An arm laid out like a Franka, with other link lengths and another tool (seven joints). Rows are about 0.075 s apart.
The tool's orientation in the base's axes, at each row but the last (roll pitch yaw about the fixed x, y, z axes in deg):
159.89, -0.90, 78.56
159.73, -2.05, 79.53
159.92, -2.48, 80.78
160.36, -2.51, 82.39
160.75, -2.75, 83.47
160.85, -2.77, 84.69
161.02, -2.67, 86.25
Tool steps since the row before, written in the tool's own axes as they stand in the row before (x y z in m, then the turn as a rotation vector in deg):
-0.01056, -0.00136, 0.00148, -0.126, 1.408, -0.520
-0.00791, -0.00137, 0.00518, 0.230, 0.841, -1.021
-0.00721, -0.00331, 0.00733, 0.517, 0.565, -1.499
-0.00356, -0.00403, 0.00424, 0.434, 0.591, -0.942
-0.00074, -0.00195, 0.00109, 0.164, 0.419, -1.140
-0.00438, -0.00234, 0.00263, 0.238, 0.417, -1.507
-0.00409, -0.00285, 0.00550, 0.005, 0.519, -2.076
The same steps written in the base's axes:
-0.00284, -0.01017, -0.00202, 1.093, -0.365, 0.970
-0.00090, -0.00768, -0.00561, 0.462, 0.103, 1.257
-0.00168, -0.00667, -0.00833, 0.087, 0.439, 1.623
-0.00279, -0.00298, -0.00550, 0.289, 0.351, 1.104
-0.00155, -0.00049, -0.00171, 0.032, 0.103, 1.221
-0.00173, -0.00407, -0.00346, -0.085, 0.171, 1.570
-0.00115, -0.00373, -0.00631, -0.190, -0.082, 2.130

